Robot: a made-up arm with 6 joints.
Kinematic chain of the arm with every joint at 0, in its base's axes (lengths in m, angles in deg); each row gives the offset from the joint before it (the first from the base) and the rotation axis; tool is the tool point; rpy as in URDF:
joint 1: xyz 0 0 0.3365 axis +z
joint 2: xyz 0 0 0 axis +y
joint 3: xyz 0.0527 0 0.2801 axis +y
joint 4: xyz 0.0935 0 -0.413 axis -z
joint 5: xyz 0 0 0 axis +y
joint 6: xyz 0.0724 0 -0.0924 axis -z
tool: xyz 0 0 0 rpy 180 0 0
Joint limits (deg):
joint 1: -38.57..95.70
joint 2: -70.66..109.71
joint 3: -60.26..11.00
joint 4: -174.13..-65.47
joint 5: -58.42..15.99
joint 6: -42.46..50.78
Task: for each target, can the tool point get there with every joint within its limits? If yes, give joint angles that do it. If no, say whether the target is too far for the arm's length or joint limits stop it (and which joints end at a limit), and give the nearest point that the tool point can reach.
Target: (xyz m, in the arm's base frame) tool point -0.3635 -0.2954 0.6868
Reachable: no: joint limits stop it (at a limit: joint 2, joint 3, joint 4, joint 5) | nearest point -0.1770 -0.1438 0.4163 | short by 0.362 m
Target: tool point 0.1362 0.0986 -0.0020
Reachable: yes | joints 14.37 42.17 -26.26 -109.20 4.28 -8.22
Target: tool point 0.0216 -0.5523 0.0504
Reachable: no: joint limits stop it (at a limit: joint 1, joint 2, joint 4, joint 5) | nearest point -0.0122 -0.2820 0.0989 | short by 0.277 m
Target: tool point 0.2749 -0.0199 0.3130
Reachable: yes | joints -27.89 -22.68 -15.33 -107.08 -43.54 -20.17
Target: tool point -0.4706 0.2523 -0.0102
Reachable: no: joint limits stop it (at a limit: joint 2, joint 4, joint 5) | nearest point -0.2408 0.1291 0.0573 | short by 0.269 m
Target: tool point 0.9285 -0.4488 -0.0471
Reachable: no: too far | nearest point 0.4853 -0.2346 0.1360 | short by 0.525 m
